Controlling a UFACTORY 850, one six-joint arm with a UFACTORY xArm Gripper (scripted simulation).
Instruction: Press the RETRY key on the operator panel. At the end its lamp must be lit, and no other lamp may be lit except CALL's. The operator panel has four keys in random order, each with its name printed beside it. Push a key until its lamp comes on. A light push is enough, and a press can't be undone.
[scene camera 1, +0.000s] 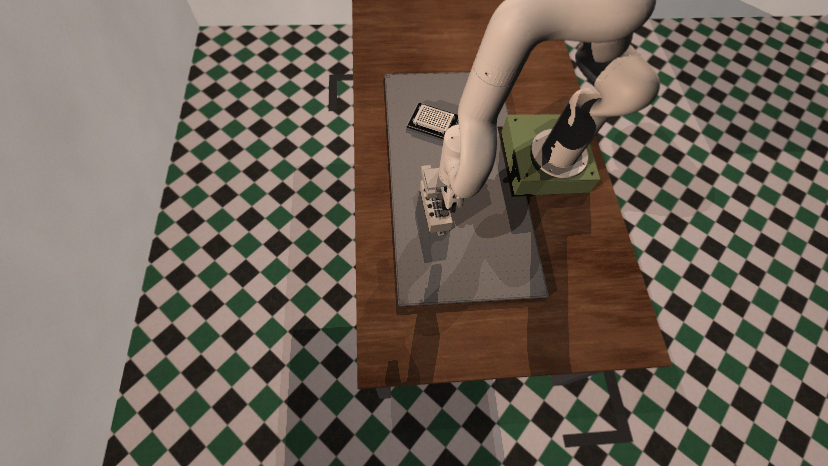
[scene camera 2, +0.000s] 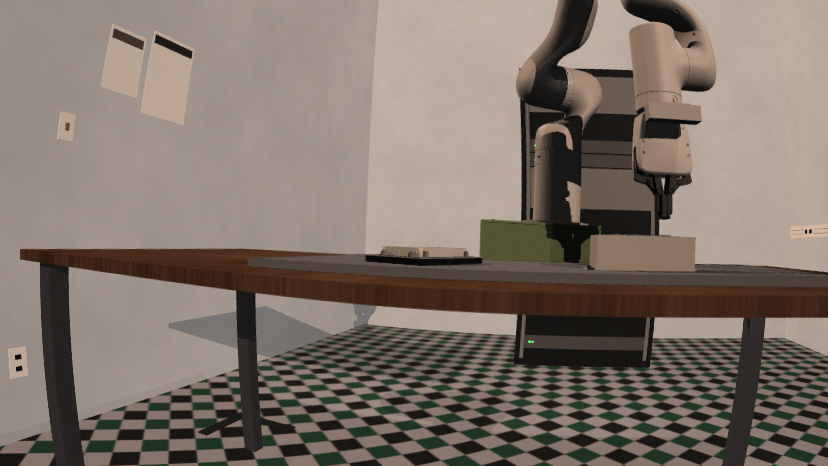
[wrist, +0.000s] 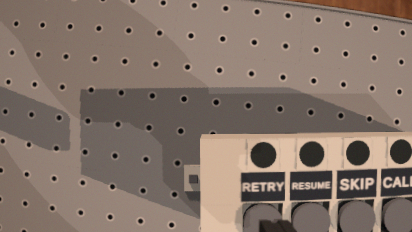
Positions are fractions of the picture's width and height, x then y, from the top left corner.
Scene:
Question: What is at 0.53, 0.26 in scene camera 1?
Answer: A white well plate.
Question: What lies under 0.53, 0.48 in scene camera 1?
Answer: An operator panel.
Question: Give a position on an operator panel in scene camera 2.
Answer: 0.73, 0.54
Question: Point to an operator panel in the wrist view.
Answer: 0.57, 0.73

